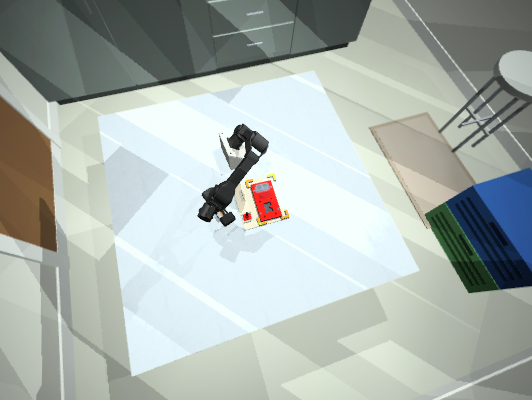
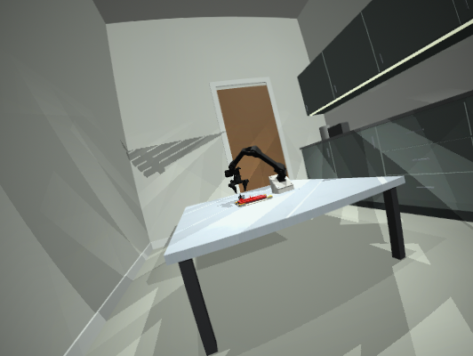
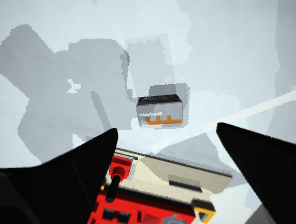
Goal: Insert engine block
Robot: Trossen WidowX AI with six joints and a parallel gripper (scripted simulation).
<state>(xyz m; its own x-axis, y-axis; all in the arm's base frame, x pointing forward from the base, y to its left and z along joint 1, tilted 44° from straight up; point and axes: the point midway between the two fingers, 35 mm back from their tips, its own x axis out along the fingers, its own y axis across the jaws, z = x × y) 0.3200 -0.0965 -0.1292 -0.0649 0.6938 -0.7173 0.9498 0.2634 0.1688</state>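
Right now the engine block is 5 cm below my gripper tip.
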